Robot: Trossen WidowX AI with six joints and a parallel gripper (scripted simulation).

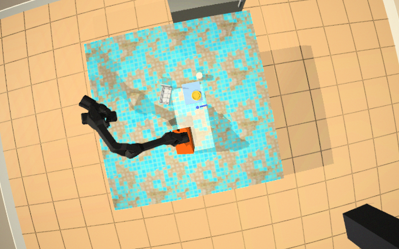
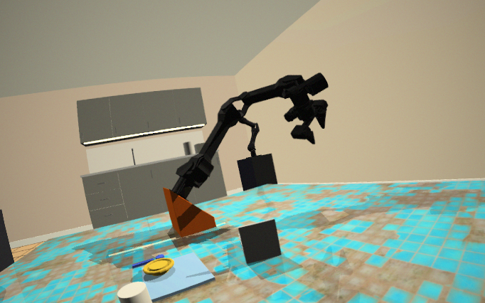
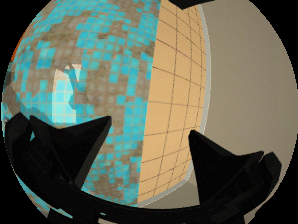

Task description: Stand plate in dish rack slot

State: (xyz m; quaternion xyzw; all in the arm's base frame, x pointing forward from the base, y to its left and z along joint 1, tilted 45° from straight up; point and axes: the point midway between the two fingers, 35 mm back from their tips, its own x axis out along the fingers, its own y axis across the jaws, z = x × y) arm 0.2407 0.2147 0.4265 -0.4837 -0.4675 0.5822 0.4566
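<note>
The yellow plate lies 10 mm ahead of my gripper tip, 630 mm to the right of it and 210 mm below it. Round my gripper tip: blue pen 70 mm behind, 630 mm to the right, 220 mm below; then light blue mat 40 mm ahead, 600 mm to the right, 220 mm below; then dish rack 80 mm ahead, 410 mm to the right, 200 mm below.
</note>
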